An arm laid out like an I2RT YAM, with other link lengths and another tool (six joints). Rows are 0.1 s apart.
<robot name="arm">
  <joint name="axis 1" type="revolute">
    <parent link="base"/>
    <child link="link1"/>
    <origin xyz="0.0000 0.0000 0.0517" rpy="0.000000 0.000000 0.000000"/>
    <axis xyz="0 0 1"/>
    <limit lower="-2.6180" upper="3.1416"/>
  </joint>
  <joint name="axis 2" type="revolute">
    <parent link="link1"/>
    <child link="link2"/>
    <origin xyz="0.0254 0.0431 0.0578" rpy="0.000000 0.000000 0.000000"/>
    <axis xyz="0 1 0"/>
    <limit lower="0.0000" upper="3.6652"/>
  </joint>
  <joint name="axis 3" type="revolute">
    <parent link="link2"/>
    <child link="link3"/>
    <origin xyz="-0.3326 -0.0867 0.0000" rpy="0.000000 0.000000 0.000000"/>
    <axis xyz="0 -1 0"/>
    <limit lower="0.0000" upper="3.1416"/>
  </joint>
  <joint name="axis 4" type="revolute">
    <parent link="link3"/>
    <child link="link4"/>
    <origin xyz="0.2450 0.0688 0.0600" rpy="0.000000 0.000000 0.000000"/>
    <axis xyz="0 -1 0"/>
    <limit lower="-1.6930" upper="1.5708"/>
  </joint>
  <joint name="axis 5" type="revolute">
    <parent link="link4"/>
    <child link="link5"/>
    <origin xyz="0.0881 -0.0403 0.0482" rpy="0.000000 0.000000 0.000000"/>
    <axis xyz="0 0 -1"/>
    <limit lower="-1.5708" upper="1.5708"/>
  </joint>
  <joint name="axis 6" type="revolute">
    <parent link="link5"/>
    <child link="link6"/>
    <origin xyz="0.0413 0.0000 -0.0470" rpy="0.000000 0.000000 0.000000"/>
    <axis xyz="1 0 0"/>
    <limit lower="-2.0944" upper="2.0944"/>
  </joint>
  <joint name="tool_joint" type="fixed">
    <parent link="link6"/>
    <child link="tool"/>
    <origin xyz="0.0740 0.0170 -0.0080" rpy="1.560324 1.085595 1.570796"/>
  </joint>
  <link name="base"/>
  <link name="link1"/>
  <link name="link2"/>
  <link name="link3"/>
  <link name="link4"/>
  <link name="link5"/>
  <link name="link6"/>
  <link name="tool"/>
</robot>
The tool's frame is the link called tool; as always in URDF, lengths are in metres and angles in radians.
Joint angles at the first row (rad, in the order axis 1, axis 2, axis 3, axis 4, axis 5, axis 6):
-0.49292 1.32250 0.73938 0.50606 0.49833 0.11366
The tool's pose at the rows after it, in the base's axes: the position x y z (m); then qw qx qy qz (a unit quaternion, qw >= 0):
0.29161, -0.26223, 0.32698, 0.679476, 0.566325, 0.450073, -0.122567
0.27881, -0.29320, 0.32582, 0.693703, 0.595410, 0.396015, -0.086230
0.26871, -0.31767, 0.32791, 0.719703, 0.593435, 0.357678, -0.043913
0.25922, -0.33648, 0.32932, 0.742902, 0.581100, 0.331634, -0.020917
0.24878, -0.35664, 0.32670, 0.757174, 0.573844, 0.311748, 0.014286
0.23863, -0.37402, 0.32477, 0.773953, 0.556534, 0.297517, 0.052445
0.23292, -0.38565, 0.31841, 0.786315, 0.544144, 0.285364, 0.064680
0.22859, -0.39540, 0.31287, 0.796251, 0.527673, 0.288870, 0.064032
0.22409, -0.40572, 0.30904, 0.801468, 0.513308, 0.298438, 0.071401
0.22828, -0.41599, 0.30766, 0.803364, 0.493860, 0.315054, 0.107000
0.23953, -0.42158, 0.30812, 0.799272, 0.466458, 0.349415, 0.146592
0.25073, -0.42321, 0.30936, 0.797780, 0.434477, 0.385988, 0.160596
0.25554, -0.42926, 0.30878, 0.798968, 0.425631, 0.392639, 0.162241
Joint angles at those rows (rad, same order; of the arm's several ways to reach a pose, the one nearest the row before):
-0.59747 1.36149 0.74052 0.56040 0.48739 0.26361
-0.70109 1.40927 0.73778 0.63806 0.41308 0.38824
-0.79296 1.46364 0.72427 0.77205 0.30215 0.47272
-0.86178 1.51753 0.71234 0.90356 0.22299 0.51758
-0.93752 1.57879 0.71253 1.00554 0.12046 0.59065
-1.00797 1.64760 0.71466 1.12834 0.00845 0.66152
-1.04236 1.71177 0.71075 1.23897 -0.03152 0.69332
-1.07235 1.76541 0.71606 1.32045 -0.07539 0.68710
-1.10752 1.80996 0.73545 1.36738 -0.14138 0.69163
-1.13290 1.86438 0.78376 1.40007 -0.24522 0.73172
-1.14383 1.90880 0.84520 1.40482 -0.37189 0.75395
-1.14324 1.93800 0.89537 1.40381 -0.46465 0.72734
-1.14290 1.96318 0.92897 1.40483 -0.48235 0.72103

